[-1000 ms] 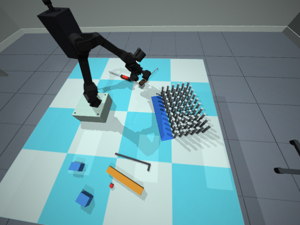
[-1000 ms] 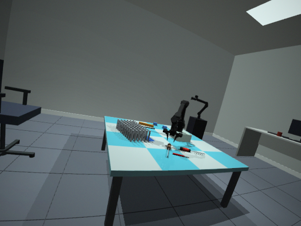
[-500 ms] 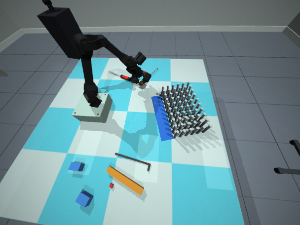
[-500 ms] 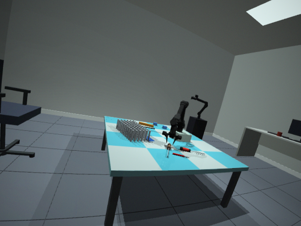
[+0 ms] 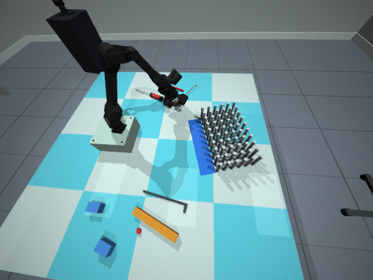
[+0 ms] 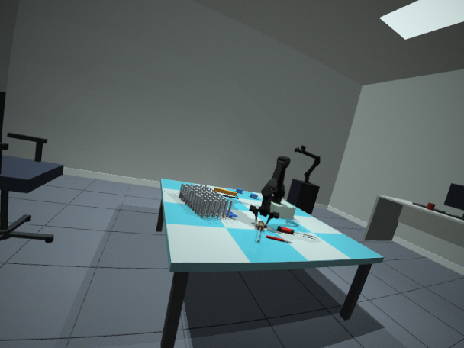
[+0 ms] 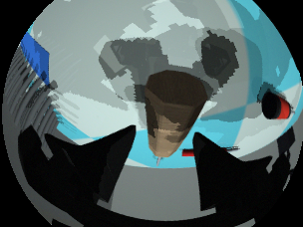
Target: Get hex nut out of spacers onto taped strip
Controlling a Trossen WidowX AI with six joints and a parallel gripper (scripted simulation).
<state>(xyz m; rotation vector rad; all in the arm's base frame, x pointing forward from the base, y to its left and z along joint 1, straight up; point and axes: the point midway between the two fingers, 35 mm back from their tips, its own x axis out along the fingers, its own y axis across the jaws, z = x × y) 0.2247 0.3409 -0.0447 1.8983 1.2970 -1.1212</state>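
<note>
Right now the blue taped strip is 220 mm ahead of my gripper tip, 290 mm to the right of it and 20 mm below it. The rest, counted from my gripper tip: wooden-handled tool 30 mm ahead, 90 mm to the left, 10 mm below; orange flat bar 120 mm ahead, 730 mm to the right, 10 mm below; small red screwdriver 100 mm behind, 140 mm to the left, 20 mm below.
</note>
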